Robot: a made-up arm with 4 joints.
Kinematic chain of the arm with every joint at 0, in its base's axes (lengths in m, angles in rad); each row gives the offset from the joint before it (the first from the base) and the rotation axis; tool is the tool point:
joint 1: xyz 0 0 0.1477 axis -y
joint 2: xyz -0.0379 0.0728 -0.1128 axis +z
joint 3: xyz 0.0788 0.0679 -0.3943 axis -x
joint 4: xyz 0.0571 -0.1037 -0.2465 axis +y
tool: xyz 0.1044 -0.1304 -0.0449
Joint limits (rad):
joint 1: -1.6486..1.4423
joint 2: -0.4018..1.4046
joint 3: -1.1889..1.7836
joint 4: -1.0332..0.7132
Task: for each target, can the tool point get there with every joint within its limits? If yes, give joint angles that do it. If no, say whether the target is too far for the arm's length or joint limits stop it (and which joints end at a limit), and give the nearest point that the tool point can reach.
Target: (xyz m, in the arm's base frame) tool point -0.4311 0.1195 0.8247
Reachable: no: joint limits stop it (at a limit: joint 1, joint 2, joint 3, joint 4) | nearest point -0.8278 0.3061 0.5205 | short by 0.534 m
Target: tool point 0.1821 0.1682 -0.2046
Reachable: yes | joints -0.2221 0.9544 1.4427 -0.6064
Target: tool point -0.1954 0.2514 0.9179
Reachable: no: joint limits stop it (at a limit: joint 1, joint 3) | nearest point 0.2374 0.1388 0.3684 | short by 0.708 m
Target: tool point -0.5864 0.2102 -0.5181
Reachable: yes | joints -0.9478 0.0724 -0.8493 -0.1499
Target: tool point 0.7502 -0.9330 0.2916
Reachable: no: too far | nearest point 0.6020 -0.3034 0.1361 | short by 0.665 m
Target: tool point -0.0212 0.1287 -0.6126
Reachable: yes | joints -0.4529 1.0138 0.4123 0.1361
